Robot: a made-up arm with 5 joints.
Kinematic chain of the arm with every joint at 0, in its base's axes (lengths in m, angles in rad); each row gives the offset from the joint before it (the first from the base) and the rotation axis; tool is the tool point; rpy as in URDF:
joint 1: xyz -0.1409 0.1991 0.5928 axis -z
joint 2: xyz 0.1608 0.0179 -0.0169 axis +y
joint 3: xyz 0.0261 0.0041 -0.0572 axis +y
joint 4: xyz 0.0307 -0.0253 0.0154 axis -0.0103 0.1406 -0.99
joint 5: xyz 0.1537 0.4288 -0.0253 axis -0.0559 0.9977 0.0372
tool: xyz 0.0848 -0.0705 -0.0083 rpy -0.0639 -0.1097 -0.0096
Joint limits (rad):
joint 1: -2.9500..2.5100
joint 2: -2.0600..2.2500
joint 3: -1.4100..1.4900
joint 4: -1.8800..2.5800
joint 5: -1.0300..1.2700
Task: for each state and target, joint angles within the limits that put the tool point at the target. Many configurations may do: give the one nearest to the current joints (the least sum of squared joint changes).
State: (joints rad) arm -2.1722 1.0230 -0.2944 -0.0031 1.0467
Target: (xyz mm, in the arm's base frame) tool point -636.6 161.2 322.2
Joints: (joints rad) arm -2.5638 0.7249 -0.3446 0.2203 0.8707
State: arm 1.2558 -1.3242 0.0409 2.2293 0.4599
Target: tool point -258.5 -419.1 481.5
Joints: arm 1.3088 -0.7806 0.5538 1.7737 0.5301
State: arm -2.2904 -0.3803 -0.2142 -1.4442 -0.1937
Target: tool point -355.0 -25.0 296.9
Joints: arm -2.6409 -0.5129 -0.5107 -1.4001 -0.0831
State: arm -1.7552 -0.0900 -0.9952 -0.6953 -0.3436
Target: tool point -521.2 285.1 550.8
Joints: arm -1.4564 0.4016 -0.4738 -0.9196 -0.7369
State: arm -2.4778 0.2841 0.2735 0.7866 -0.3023
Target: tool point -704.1 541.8 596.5
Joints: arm -2.5342 -0.3851 0.1421 0.8947 -0.2235
